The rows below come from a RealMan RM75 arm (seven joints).
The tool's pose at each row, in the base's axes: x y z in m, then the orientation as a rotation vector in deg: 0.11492 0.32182 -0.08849 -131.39 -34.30 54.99; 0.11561 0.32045 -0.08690 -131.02 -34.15 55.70; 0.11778 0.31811 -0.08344 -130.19 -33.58 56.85; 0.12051 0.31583 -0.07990 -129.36 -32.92 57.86; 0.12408 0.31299 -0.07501 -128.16 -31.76 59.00; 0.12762 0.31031 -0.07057 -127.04 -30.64 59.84; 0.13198 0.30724 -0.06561 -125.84 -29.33 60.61; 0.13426 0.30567 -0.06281 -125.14 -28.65 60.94; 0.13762 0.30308 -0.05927 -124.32 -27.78 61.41; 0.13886 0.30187 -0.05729 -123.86 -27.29 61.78; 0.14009 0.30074 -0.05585 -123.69 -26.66 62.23; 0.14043 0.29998 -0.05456 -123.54 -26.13 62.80; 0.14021 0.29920 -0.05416 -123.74 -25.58 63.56; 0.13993 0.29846 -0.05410 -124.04 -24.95 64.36
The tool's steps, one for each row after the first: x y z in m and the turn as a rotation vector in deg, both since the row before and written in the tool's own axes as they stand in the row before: -0.00115 0.00008 -0.00189 0.31 -0.51 0.16; -0.00172 -0.00019 -0.00438 0.83 -0.76 0.35; -0.00144 -0.00025 -0.00480 0.88 -0.65 0.36; -0.00200 -0.00069 -0.00634 1.38 -0.66 0.54; -0.00177 -0.00064 -0.00599 1.33 -0.46 0.45; -0.00184 -0.00076 -0.00701 1.48 -0.38 0.51; -0.00108 -0.00065 -0.00373 0.84 -0.16 0.21; -0.00145 -0.00042 -0.00532 1.00 -0.23 0.33; -0.00107 -0.00048 -0.00236 0.54 -0.21 0.23; -0.00073 -0.00017 -0.00207 0.35 -0.17 0.47; -0.00097 -0.00036 -0.00114 0.27 -0.28 0.47; -0.00080 0.00028 -0.00031 -0.04 -0.33 0.71; -0.00061 0.00049 -0.00009 -0.10 -0.32 0.81
